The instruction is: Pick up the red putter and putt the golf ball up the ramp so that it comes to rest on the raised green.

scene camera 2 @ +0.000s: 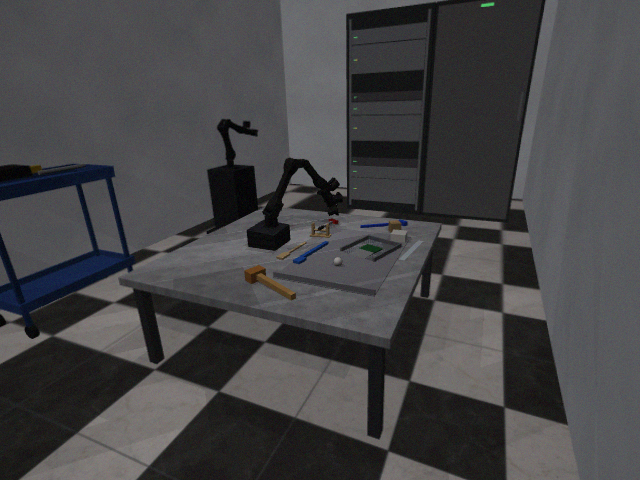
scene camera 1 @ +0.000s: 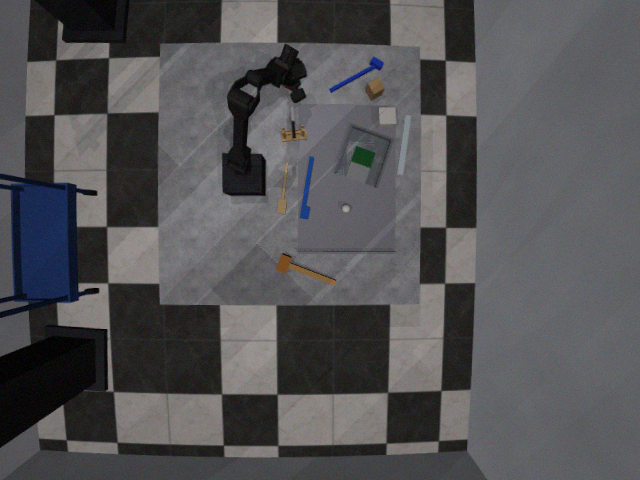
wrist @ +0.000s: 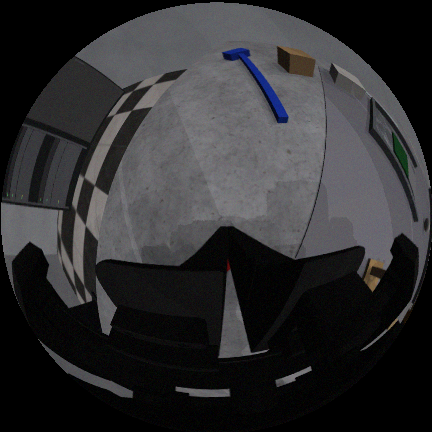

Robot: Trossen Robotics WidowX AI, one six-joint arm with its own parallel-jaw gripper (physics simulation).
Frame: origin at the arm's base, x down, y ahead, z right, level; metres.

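Seen in the pictures: gripper, fingertip midpoint: point(scene camera 2: 338, 215) point(scene camera 1: 298, 81) point(wrist: 225, 232); arm's base, origin of the base link: point(scene camera 2: 271, 225) point(scene camera 1: 243, 167).
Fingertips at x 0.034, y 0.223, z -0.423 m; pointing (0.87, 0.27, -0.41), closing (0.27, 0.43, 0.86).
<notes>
Offsets run from my fingertips to a thing's top centre.
The red putter point(scene camera 1: 287, 86) point(scene camera 2: 333, 221) point(wrist: 228, 266) has its red head near the table's far edge, largely hidden by the arm from above and by the fingers in the wrist view. Its shaft runs to a dark handle on a small wooden stand point(scene camera 1: 286, 140) point(scene camera 2: 320, 236) point(wrist: 372, 275). My gripper point(scene camera 2: 334, 211) point(wrist: 225, 232) is shut and empty, just above the head. The white golf ball {dz +0.574, dx +0.019, dy +0.258 m} point(scene camera 1: 345, 208) point(scene camera 2: 337, 261) rests on the grey platform {dz +0.786, dx +0.037, dy +0.274 m} point(scene camera 1: 320, 237) point(scene camera 2: 330, 279). The green {dz +0.318, dx +0.056, dy +0.332 m} point(scene camera 1: 363, 156) point(scene camera 2: 371, 248) point(wrist: 400, 152) lies inside a grey walled frame, with the ramp {dz +0.395, dx +0.056, dy +0.309 m} point(scene camera 1: 357, 172) facing the ball's side.
A blue putter-like stick {dz +0.484, dx +0.048, dy +0.074 m} point(scene camera 1: 308, 180) point(scene camera 2: 311, 251) and a wooden paddle {dz +0.490, dx +0.055, dy -0.046 m} point(scene camera 1: 284, 187) point(scene camera 2: 292, 250) lie near the arm base. A blue mallet {dz -0.085, dx +0.039, dy +0.275 m} point(scene camera 1: 354, 78) point(wrist: 265, 90), brown block {dz -0.008, dx +0.005, dy +0.368 m} point(scene camera 1: 374, 88) point(wrist: 297, 62), white block {dz +0.125, dx +0.017, dy +0.431 m} point(scene camera 1: 387, 116), pale strip {dz +0.242, dx +0.062, dy +0.533 m} point(scene camera 1: 404, 144) and orange mallet {dz +0.891, dx +0.013, dy +0.085 m} point(scene camera 1: 310, 273) surround the platform.
</notes>
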